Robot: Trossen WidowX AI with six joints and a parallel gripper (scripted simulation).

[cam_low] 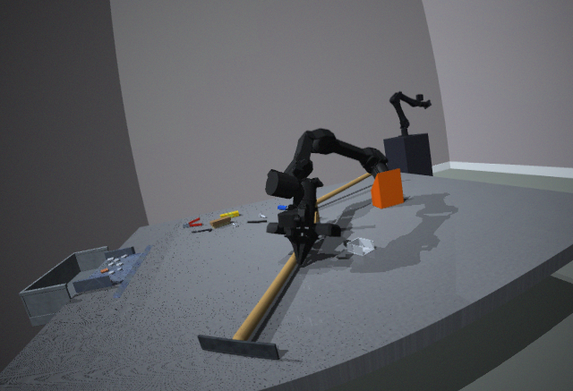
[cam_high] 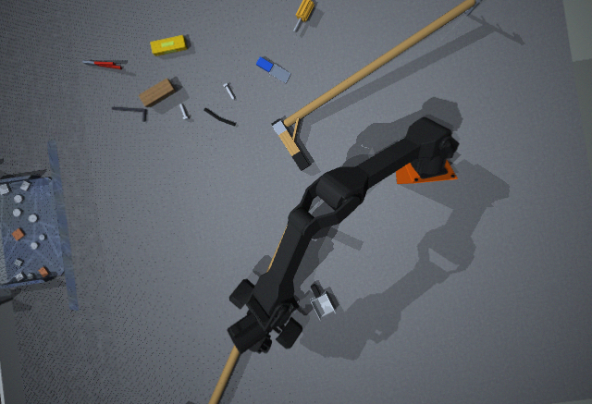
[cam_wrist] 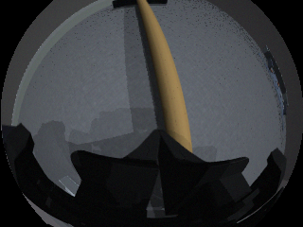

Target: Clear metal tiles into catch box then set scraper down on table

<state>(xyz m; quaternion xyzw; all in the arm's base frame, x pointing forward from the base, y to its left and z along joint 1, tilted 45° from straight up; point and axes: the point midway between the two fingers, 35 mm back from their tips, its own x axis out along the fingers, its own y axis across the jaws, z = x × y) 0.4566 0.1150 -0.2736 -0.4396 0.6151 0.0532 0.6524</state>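
Right now my gripper tip is 2 cm short of the long scraper and 5 cm below it. From my gripper tip the other things lie so: hex key (21 cm ahead, 59 cm to the right, 1 cm below); wooden block (14 cm ahead, 62 cm to the right); small metal scoop (16 cm behind, 1 cm to the right).
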